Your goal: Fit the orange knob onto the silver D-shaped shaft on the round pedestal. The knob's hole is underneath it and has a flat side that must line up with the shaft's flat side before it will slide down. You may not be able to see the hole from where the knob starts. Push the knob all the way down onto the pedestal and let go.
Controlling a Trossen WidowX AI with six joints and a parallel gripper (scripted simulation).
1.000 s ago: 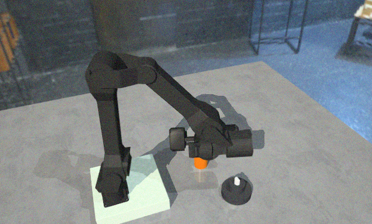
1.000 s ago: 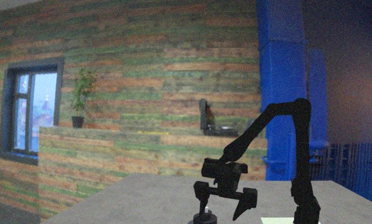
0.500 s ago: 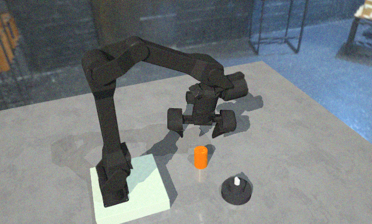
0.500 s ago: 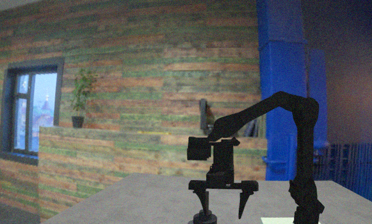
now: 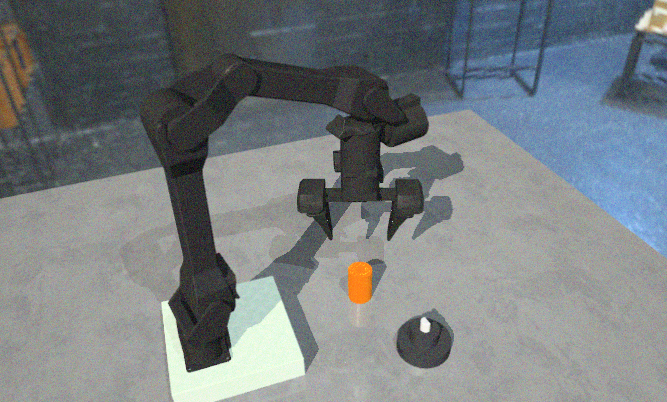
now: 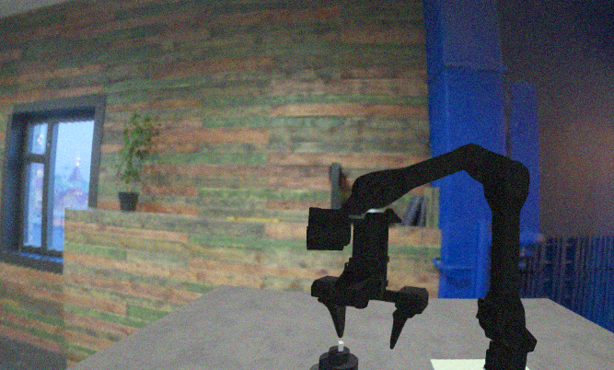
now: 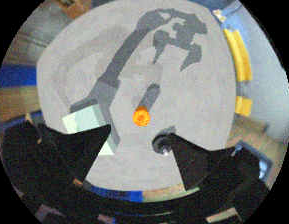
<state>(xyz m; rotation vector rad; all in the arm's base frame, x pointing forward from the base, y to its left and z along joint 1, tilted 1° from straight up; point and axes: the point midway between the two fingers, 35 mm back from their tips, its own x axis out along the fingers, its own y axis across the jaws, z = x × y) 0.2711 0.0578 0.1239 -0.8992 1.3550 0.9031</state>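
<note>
Right now the orange knob is 8 cm below my gripper tip. Also, from my gripper tip: round black pedestal 14 cm to the right, 9 cm below, 5 cm ahead.
</note>
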